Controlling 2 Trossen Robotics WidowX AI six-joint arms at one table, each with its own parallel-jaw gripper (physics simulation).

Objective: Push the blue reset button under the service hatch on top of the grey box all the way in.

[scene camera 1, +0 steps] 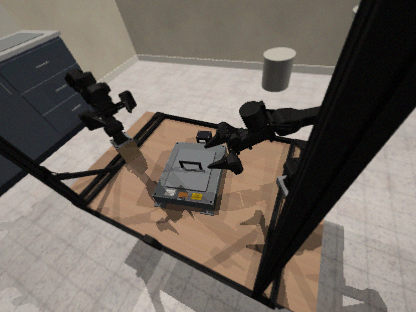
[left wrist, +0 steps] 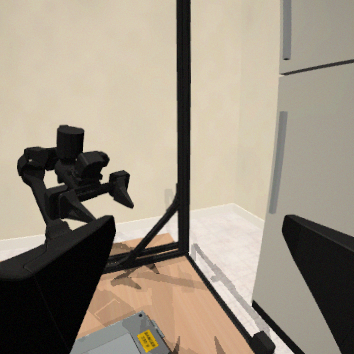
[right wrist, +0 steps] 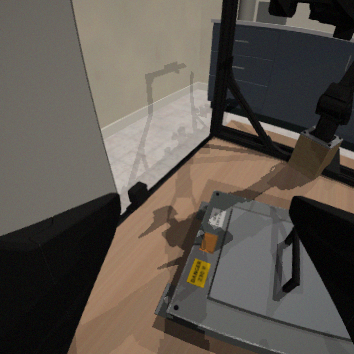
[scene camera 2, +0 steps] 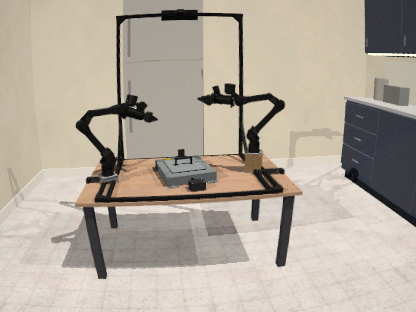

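The grey box (scene camera 1: 175,201) (scene camera 2: 195,179) (left wrist: 115,332) (right wrist: 200,310) lies flat on the table. Its service hatch (scene camera 1: 199,179) (right wrist: 245,280) is closed, and a black handle (scene camera 1: 191,163) (scene camera 2: 183,159) (right wrist: 295,260) stands up on it. The blue reset button does not show in any view; the hatch covers the place under it. My right gripper (scene camera 1: 208,156) (scene camera 2: 155,119) (left wrist: 115,213) (right wrist: 206,203) is open and empty, in the air above one side of the box. My left gripper (scene camera 1: 110,113) (scene camera 2: 200,99) (left wrist: 199,223) is open and empty, high above the table on the other side.
White, orange (right wrist: 209,243) and yellow (scene camera 1: 197,196) (left wrist: 148,340) (right wrist: 198,273) labels lie along one box edge. A small black block (scene camera 1: 204,136) (scene camera 2: 197,184) stands beside the opposite edge. A black frame (scene camera 2: 241,75) (left wrist: 183,125) rises around the table.
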